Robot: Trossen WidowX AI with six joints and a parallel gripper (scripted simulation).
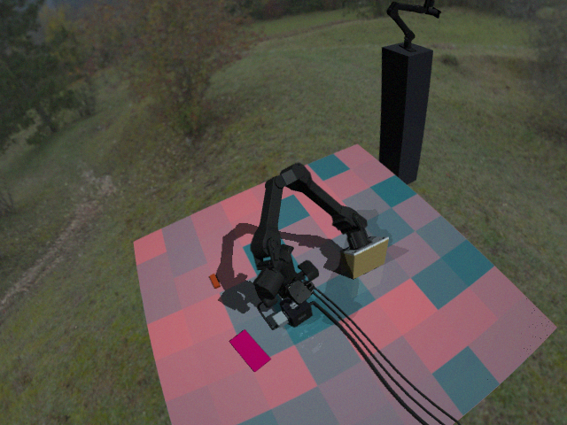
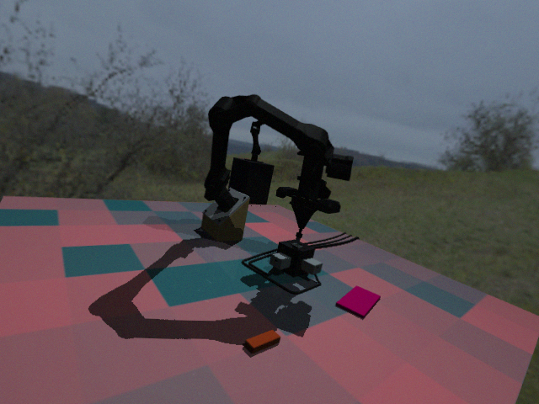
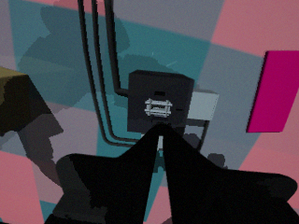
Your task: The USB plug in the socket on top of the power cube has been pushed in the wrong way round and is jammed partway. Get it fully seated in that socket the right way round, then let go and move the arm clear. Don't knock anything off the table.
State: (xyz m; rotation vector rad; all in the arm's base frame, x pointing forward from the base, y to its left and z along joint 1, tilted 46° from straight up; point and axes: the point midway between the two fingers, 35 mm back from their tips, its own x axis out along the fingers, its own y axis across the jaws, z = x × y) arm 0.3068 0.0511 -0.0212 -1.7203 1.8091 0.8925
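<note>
My gripper tip is 6 cm above the white-framed socket. Round my gripper tip: orange block: 21 cm ahead, 29 cm to the right, 12 cm below; then black USB plug: 2 cm below; then flat magenta slab: 21 cm ahead, 4 cm to the left, 12 cm below.
</note>
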